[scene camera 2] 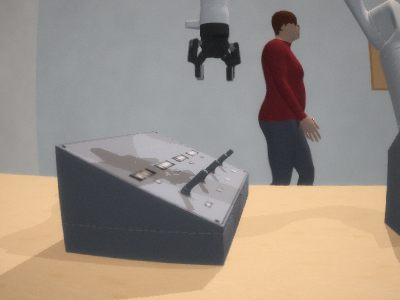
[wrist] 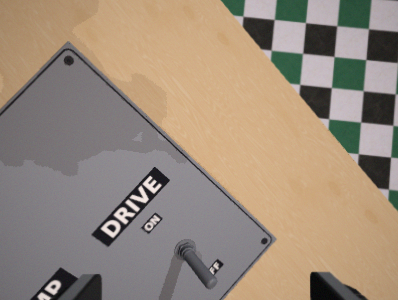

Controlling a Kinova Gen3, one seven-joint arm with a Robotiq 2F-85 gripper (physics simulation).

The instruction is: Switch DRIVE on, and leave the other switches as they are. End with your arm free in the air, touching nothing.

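Places are measured from the arm's base along level axes (x ahead, y left, z up), in centimetres.
Pixels of known places: gripper, between the fingertips: (scene camera 2: 215,80) (wrist: 206,296).
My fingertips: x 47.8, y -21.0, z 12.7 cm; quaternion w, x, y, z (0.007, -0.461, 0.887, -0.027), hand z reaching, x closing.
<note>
Behind a point stands the place of what it marks.
The sloped grey switch panel (scene camera 2: 110,205) @(x 47.2, y 25.5, z -8.8 cm) (wrist: 75,115) @(x 61.7, y -18.4, z -1.6 cm) stands on the table. In the wrist view the DRIVE label (wrist: 131,206) @(x 53.1, y -17.2, z -5.2 cm) is near one end of it. The DRIVE switch lever (wrist: 200,267) @(x 45.0, y -19.1, z -5.5 cm) leans away from the ON mark (wrist: 152,223) @(x 50.7, y -17.7, z -6.3 cm), over the partly covered OFF mark (wrist: 216,266) @(x 43.2, y -19.9, z -9.8 cm). In the scene view several dark levers (scene camera 2: 196,181) @(x 37.3, y 16.9, z -6.2 cm) lean the same way in a row; their labels are too small to read there. My gripper (scene camera 2: 215,78) @(x 47.8, y -21.0, z 12.7 cm) (wrist: 206,287) @(x 47.8, y -21.0, z 12.7 cm) is open and empty, high above the panel, touching nothing.
Part of another label (wrist: 52,290) @(x 51.1, y -7.4, z -5.2 cm), ending in "MP", shows at the lower left of the wrist view. The wooden table (scene camera 2: 310,240) @(x 20.6, y 8.5, z -17.3 cm) (wrist: 240,125) @(x 53.7, y -31.8, z -17.3 cm) ends above a checkered floor (wrist: 350,72). A person in a red top (scene camera 2: 284,80) stands behind the table. An arm section (scene camera 2: 392,75) @(x 5.3, y -3.7, z 11.0 cm) rises at the right.
</note>
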